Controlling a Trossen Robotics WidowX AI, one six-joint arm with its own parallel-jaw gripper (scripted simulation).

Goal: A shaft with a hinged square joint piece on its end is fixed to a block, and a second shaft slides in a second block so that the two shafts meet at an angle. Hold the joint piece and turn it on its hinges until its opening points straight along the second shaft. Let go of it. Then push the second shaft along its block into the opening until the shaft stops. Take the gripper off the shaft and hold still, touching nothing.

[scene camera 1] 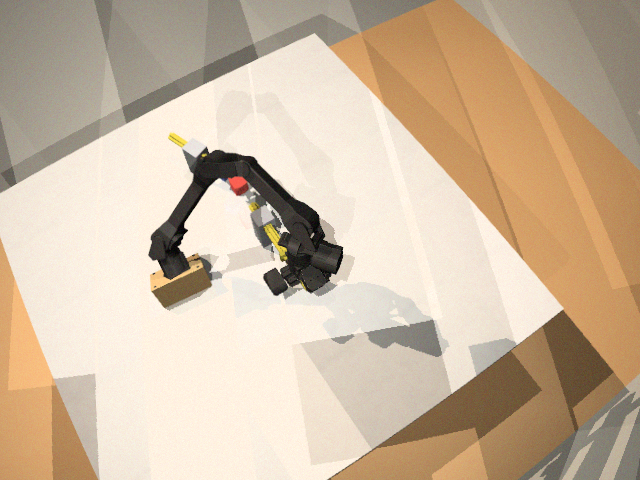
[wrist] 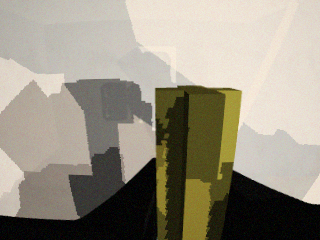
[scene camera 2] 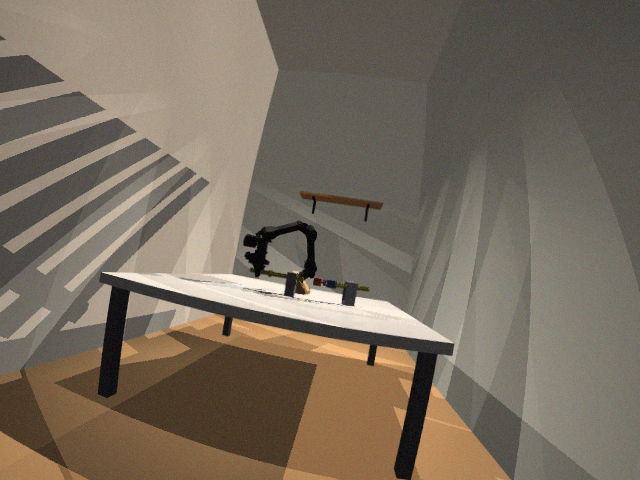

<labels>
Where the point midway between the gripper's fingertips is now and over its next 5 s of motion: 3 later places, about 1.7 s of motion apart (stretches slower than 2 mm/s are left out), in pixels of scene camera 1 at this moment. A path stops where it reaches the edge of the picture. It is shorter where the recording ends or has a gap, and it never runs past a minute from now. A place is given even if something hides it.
The gripper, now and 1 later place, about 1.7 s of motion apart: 301, 280; 289, 262
</labels>
